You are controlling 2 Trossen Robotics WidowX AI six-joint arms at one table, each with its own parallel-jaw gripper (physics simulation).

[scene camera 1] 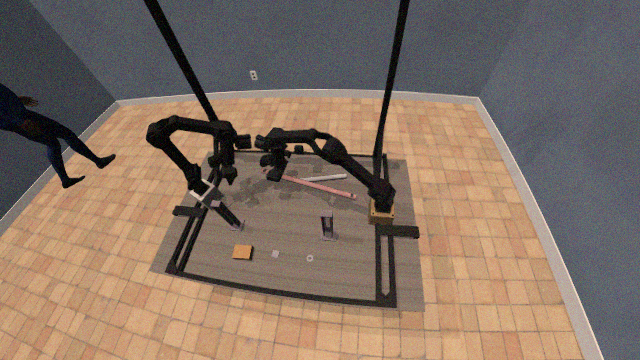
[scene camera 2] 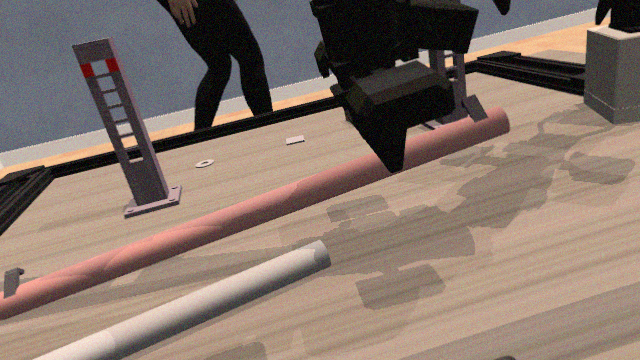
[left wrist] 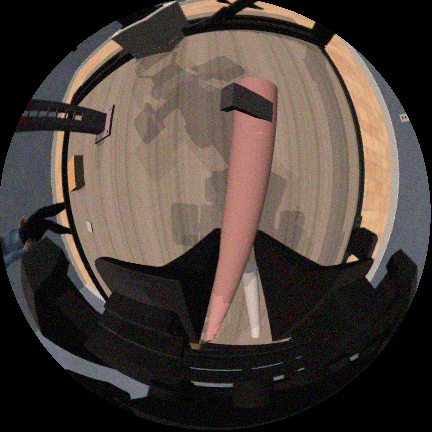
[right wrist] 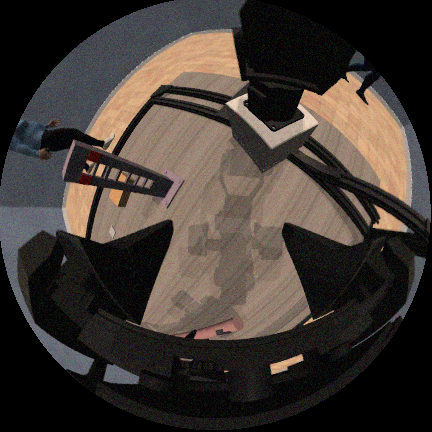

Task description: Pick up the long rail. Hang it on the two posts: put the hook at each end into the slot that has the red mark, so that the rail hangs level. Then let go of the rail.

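Frame: origin at the left arm's base, x ahead, y left, z up, level; millimetres.
Where they show: left gripper, between the fingertips: (scene camera 1: 280, 176) (scene camera 2: 391, 163) (left wrist: 236, 234) (right wrist: 200, 332); right gripper, between the fingertips: (scene camera 1: 229, 179) (scene camera 2: 549, 18) (right wrist: 229, 227); left arm's base, origin of its link: (scene camera 1: 382, 206); right arm's base, origin of its link: (scene camera 1: 201, 189) (right wrist: 273, 108).
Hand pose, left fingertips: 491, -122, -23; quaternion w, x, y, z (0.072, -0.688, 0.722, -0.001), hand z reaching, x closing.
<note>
Each offset is from my left fingertips to the top centre of the thing, as dx, dy, dz. "spot": to the spot under its first point.
The long pink rail (scene camera 1: 320, 187) (scene camera 2: 250, 212) (left wrist: 250, 165) (right wrist: 220, 327) is held a little above the table, a dark hook {spot: -355, +42, -37} (scene camera 2: 12, 282) near one end and another hook {spot: +77, -7, +33} (scene camera 2: 474, 108) (left wrist: 250, 102) near the other. My left gripper (scene camera 1: 274, 177) (left wrist: 236, 234) is shut on the rail, nearer its picture-left end in scene camera 1. My right gripper (scene camera 1: 229, 179) (right wrist: 229, 227) is open and empty, beyond that end. One upright post {-268, +241, +145} (scene camera 1: 327, 227) (scene camera 2: 146, 172) has red marks at its top slot. The other post {+174, +257, +145} (scene camera 1: 227, 215) (left wrist: 92, 119) (right wrist: 161, 187) also shows red marks in the right wrist view.
A shorter white rod {-198, -50, -45} (scene camera 1: 332, 177) (scene camera 2: 215, 300) (left wrist: 252, 300) lies beside the rail. An orange block {+89, +383, -41} (scene camera 1: 242, 252) (left wrist: 76, 172) (right wrist: 119, 195), a small white square {spot: -54, +365, -68} (scene camera 1: 275, 254) (scene camera 2: 295, 140) and a white ring {-206, +358, -69} (scene camera 1: 310, 258) lie past the posts. A black frame (scene camera 1: 280, 291) edges the table.
</note>
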